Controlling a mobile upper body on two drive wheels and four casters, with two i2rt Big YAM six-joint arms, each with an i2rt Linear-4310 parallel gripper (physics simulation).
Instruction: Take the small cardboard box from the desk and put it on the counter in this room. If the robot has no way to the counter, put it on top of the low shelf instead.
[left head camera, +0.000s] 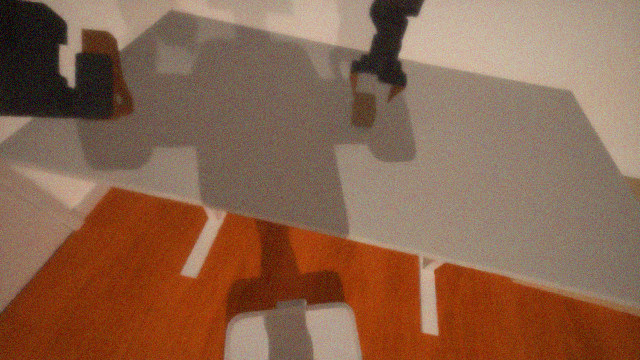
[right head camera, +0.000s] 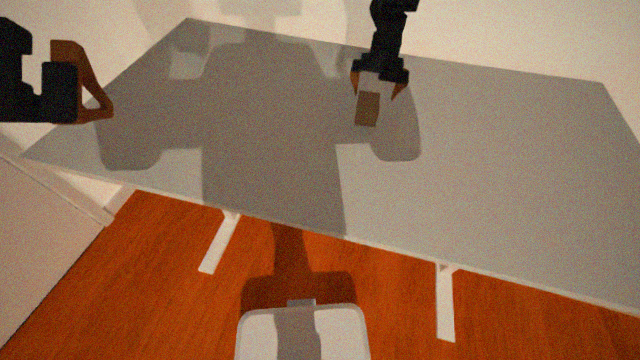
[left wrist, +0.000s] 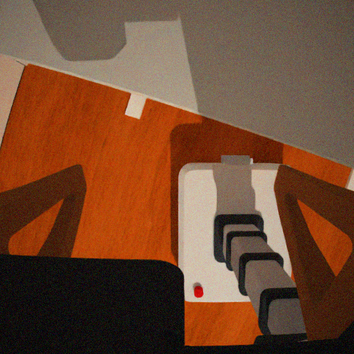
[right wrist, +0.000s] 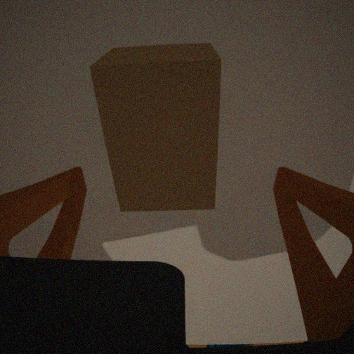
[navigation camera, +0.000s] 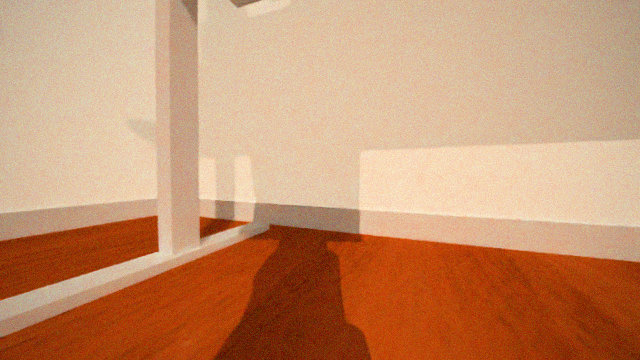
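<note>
The small brown cardboard box stands in shadow on the grey desk. My right gripper is open above the desk, right by the box. In the right wrist view the box shows ahead of and between the spread fingertips, a little left of centre, with no finger touching it. My left gripper is open and empty, at the left of both head views. The counter and the low shelf cannot be made out.
White desk legs stand on the orange floor. My white base is close to the desk's near edge. A pale panel stands at the left. Walls stand behind the desk.
</note>
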